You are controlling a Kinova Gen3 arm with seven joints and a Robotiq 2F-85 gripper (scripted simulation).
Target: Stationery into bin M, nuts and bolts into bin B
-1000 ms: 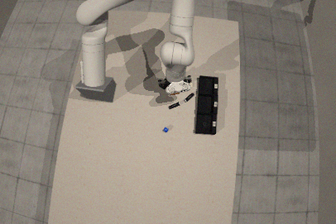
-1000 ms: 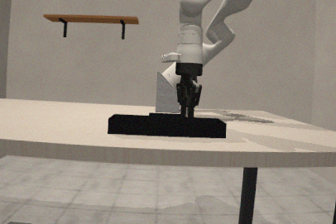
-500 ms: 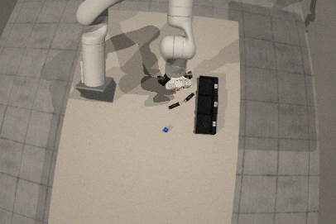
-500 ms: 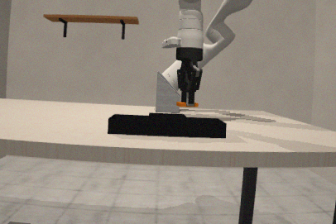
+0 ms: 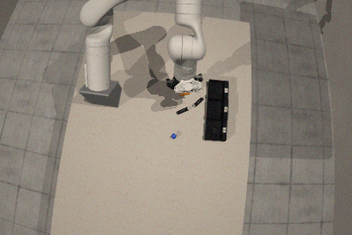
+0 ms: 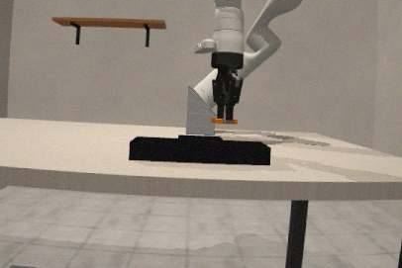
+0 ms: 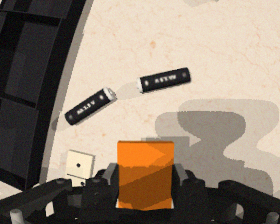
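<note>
The black bin row is 15 cm ahead of my hand, 6 cm below it and 4 cm to the right of it. The rest, counted from my hand: small blue piece 19 cm to the right, 7 cm below, 1 cm ahead; orange block 2 cm below; small cream piece 8 cm below, 5 cm to the left, 5 cm ahead.
</note>
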